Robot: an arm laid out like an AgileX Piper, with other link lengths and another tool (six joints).
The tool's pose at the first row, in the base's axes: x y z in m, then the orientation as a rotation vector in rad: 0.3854 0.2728 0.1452 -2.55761 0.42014 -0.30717
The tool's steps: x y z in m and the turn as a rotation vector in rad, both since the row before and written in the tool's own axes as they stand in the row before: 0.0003 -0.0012 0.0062 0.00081 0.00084 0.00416; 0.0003 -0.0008 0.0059 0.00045 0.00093 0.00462; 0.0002 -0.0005 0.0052 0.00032 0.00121 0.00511; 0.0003 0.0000 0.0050 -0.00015 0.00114 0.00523; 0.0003 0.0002 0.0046 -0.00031 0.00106 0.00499; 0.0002 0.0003 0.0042 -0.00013 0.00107 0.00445; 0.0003 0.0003 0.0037 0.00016 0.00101 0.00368; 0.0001 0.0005 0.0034 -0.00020 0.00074 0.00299
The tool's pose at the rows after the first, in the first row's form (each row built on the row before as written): 0.3878 0.2765 0.1407 -2.55559 0.42551 -0.30685; 0.3900 0.2798 0.1362 -2.55377 0.43159 -0.30643; 0.3919 0.2825 0.1321 -2.55191 0.43842 -0.30617; 0.3937 0.2847 0.1280 -2.55046 0.44549 -0.30570; 0.3953 0.2865 0.1241 -2.54923 0.45227 -0.30519; 0.3967 0.2881 0.1205 -2.54797 0.45832 -0.30492; 0.3980 0.2894 0.1173 -2.54665 0.46330 -0.30490; 0.3990 0.2905 0.1142 -2.54590 0.46740 -0.30473
